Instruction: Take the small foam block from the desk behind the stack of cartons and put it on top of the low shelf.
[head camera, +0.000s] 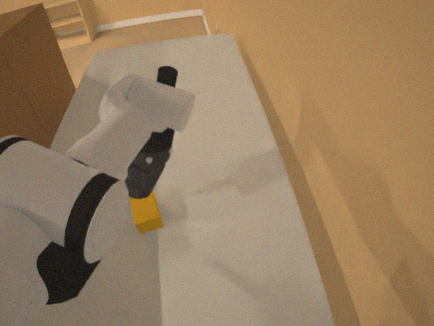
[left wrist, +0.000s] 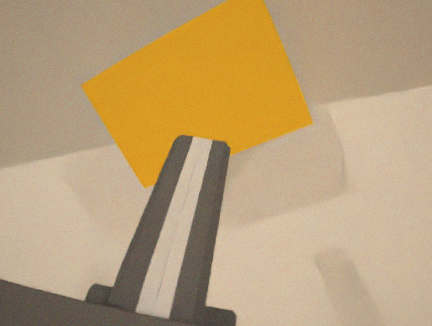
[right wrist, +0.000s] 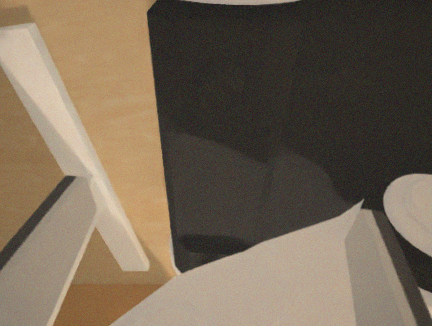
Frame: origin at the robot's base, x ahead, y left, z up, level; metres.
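Seen in the pictures: left gripper, between the fingertips: (head camera: 144, 192) (left wrist: 201, 158); right gripper, between the fingertips: (right wrist: 218, 209).
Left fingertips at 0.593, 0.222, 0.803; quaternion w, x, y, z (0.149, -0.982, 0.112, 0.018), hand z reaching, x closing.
A point is followed by its place in that frame, as x, y, z.
The yellow foam block (head camera: 146, 215) @(0.554, 0.220, 0.766) (left wrist: 200, 80) @(0.586, 0.242, 0.766) lies on the pale desk (head camera: 225, 100) @(1.059, 0.048, 0.721) (left wrist: 395, 150) @(0.689, 0.190, 0.721), just below my left gripper in the head view. My left gripper (head camera: 139, 194) @(0.593, 0.222, 0.803) (left wrist: 201, 158) @(0.593, 0.222, 0.803) is shut with its fingers together and nothing between them. Its fingertips overlap the block's near edge in the left wrist view; whether they touch it I cannot tell. My right gripper (right wrist: 218, 209) @(-0.007, -0.222, 0.409) is open and empty, its fingers wide apart, away from the desk top.
A tall brown carton stack (head camera: 30, 75) @(1.087, 0.811, 0.885) stands beside the desk at the left of the head view. A light wooden shelf unit (head camera: 87, 22) @(3.749, 1.951, 0.259) stands at the top left. A white bar (right wrist: 57, 107) and the robot's dark base (right wrist: 240, 100) @(-0.020, -0.158, 0.213) show in the right wrist view.
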